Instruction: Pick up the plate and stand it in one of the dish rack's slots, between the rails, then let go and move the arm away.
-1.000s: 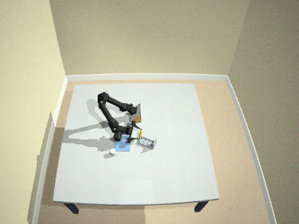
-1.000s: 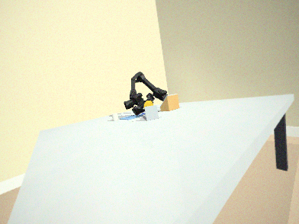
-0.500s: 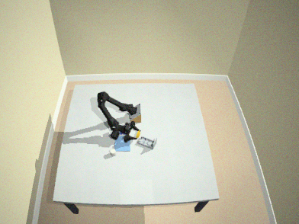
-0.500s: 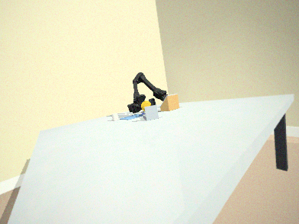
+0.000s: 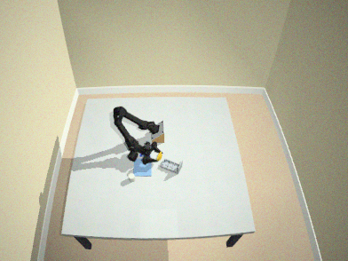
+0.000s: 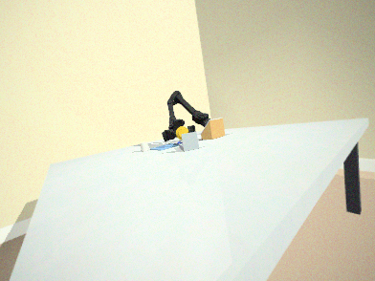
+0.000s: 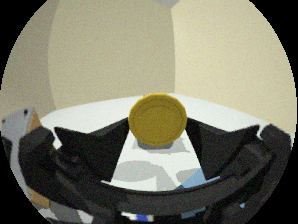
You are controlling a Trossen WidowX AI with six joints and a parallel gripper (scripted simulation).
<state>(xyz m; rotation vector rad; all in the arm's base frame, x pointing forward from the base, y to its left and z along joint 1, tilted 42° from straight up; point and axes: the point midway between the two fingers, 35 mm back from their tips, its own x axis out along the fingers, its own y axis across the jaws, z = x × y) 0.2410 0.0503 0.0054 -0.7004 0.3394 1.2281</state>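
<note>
Right now my gripper tip is 3 cm short of the grey dish rack, 8 cm to the right of it and 5 cm above it. From my gripper tip the other things lie so: blue mat 6 cm ahead, 12 cm to the right, 7 cm below; yellow plate 1 cm to the right; small white object 17 cm ahead, 18 cm to the right, 5 cm below.
</note>
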